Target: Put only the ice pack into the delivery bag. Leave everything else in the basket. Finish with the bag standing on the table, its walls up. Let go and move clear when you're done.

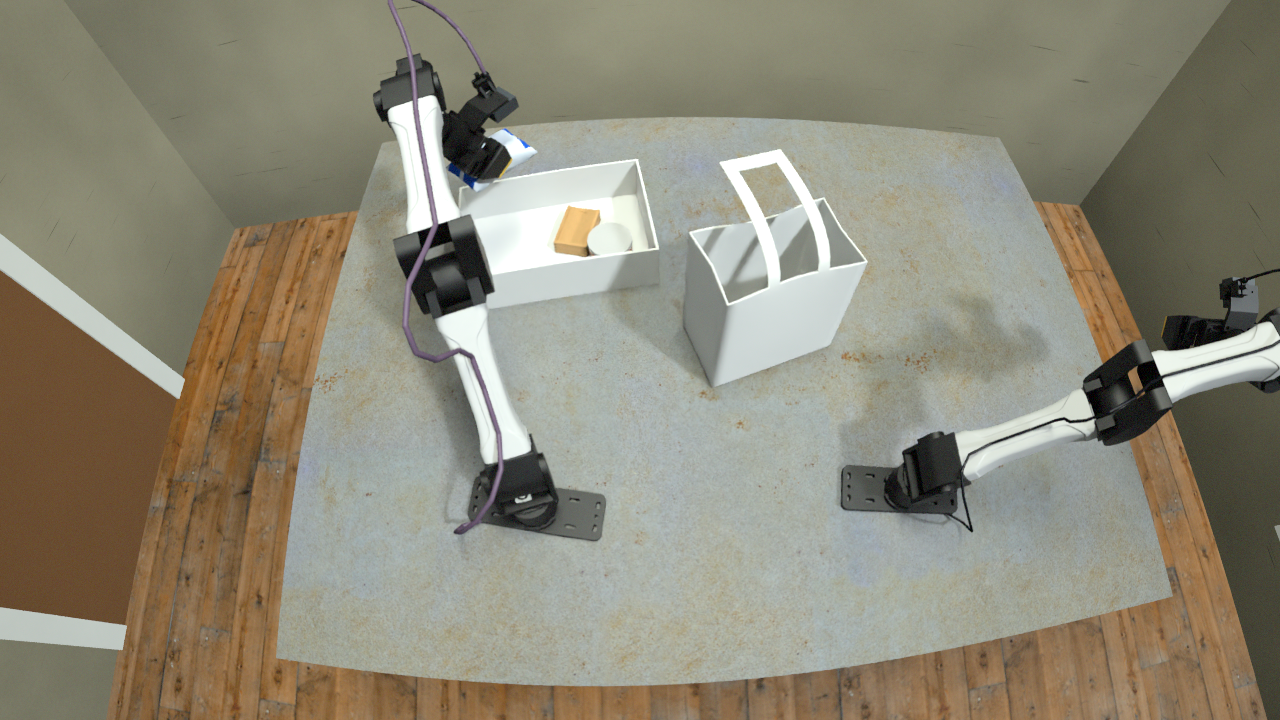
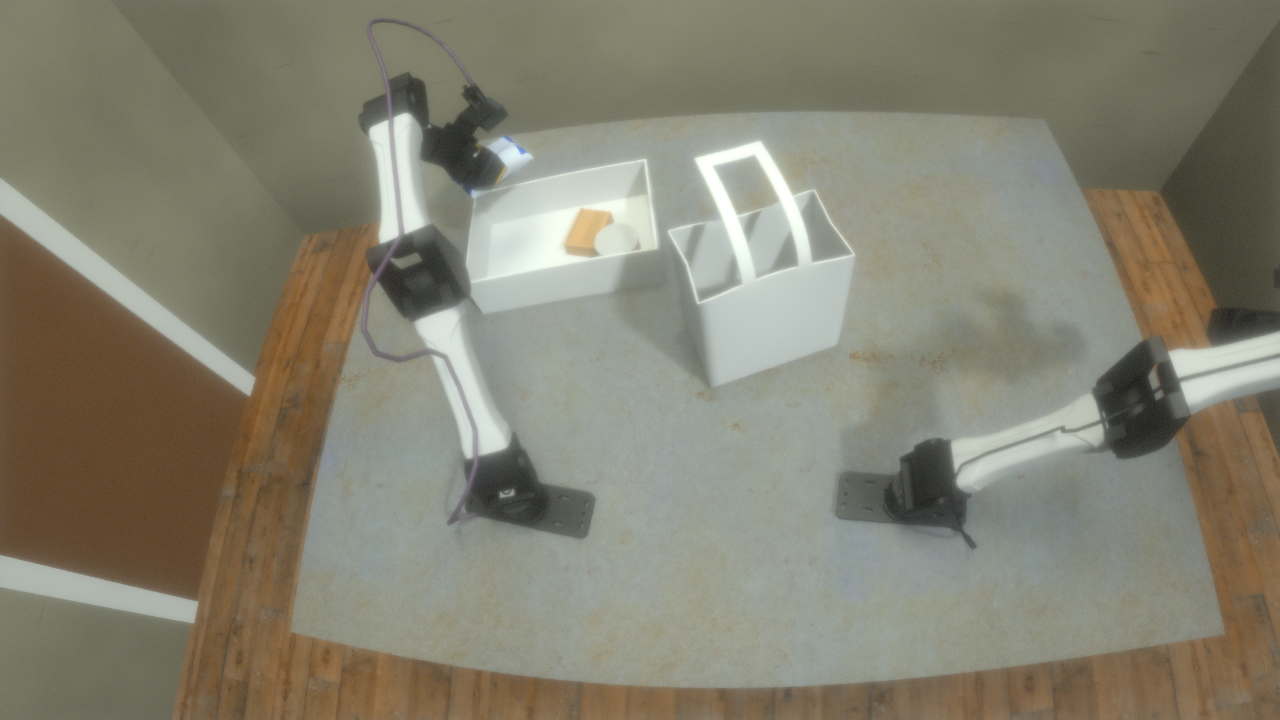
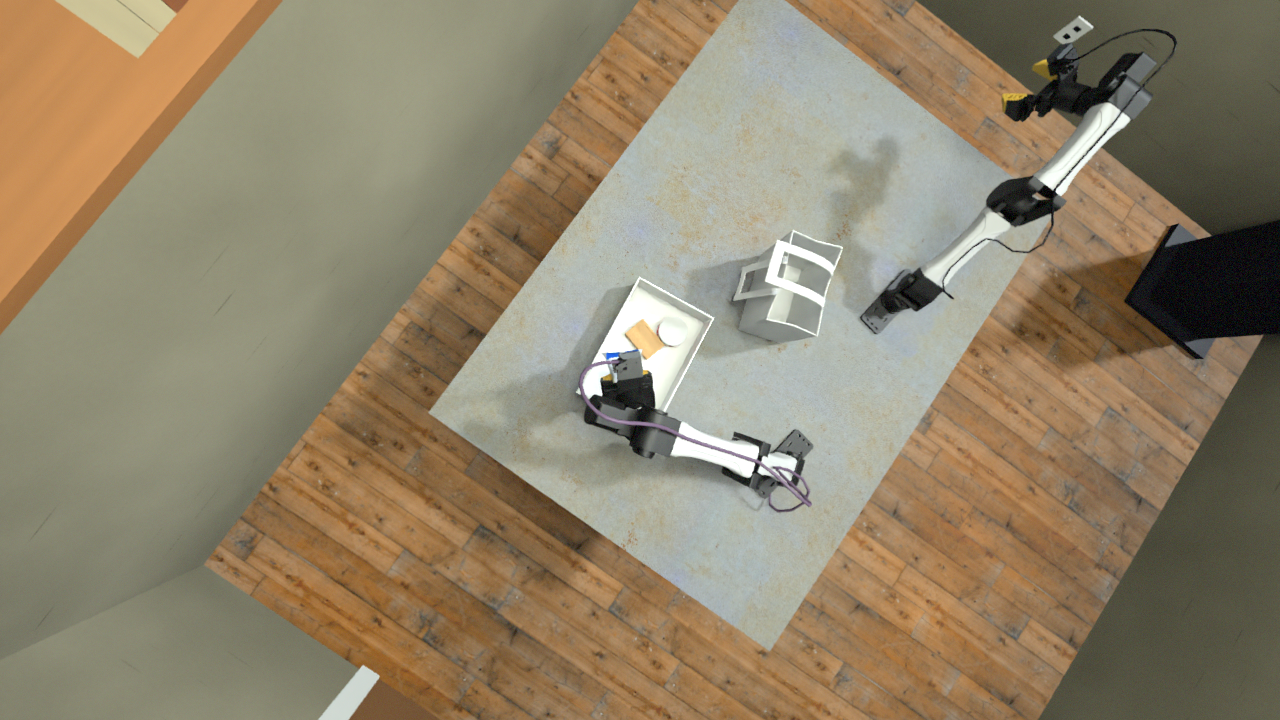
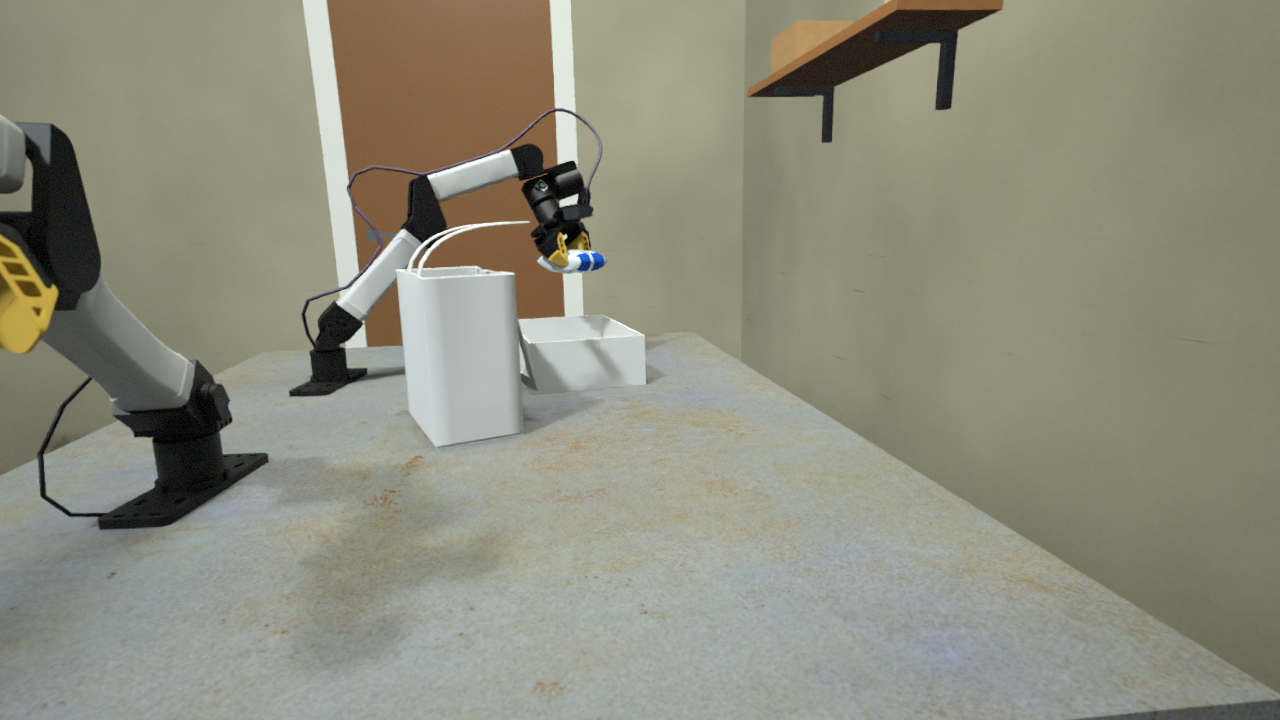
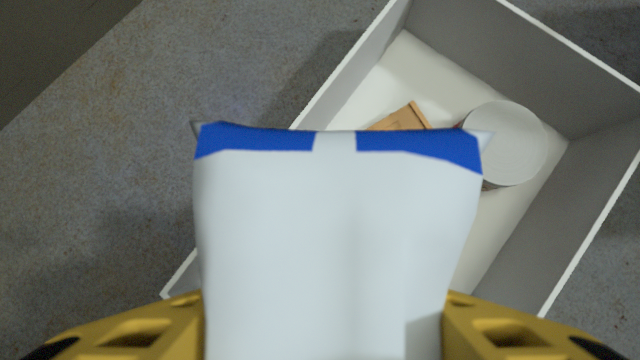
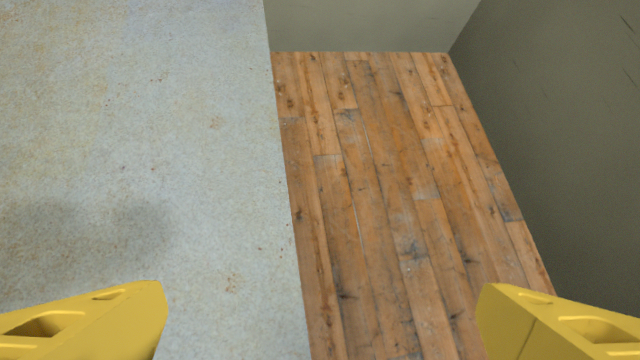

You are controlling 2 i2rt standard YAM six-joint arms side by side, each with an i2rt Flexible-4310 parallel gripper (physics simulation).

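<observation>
My left gripper (image 4: 569, 254) (image 5: 322, 300) is shut on the ice pack (image 1: 518, 150) (image 2: 511, 157) (image 4: 590, 261) (image 5: 330, 210), white with blue ends, and holds it high above the basket's far left part. The white basket (image 1: 572, 279) (image 2: 568, 284) (image 3: 691, 367) (image 4: 586, 365) holds an orange-brown box (image 1: 576, 230) (image 2: 587, 231) (image 3: 643, 339) (image 5: 402, 117) and a round whitish tub (image 1: 610, 239) (image 2: 617, 238) (image 3: 672, 331) (image 5: 505, 142). The white delivery bag (image 1: 783, 322) (image 2: 774, 313) (image 3: 776, 324) (image 4: 465, 358) stands upright with its walls up. My right gripper (image 3: 1024, 85) (image 6: 320, 297) is open and empty, off the table's right side.
The bag's two handle straps (image 1: 757, 214) (image 2: 729, 210) (image 3: 799, 286) (image 4: 447, 234) differ in lie: one rises above the opening, the other leans outward over the far side. The table (image 1: 698, 573) has a wall behind it. A shelf (image 4: 859, 40) hangs on that wall.
</observation>
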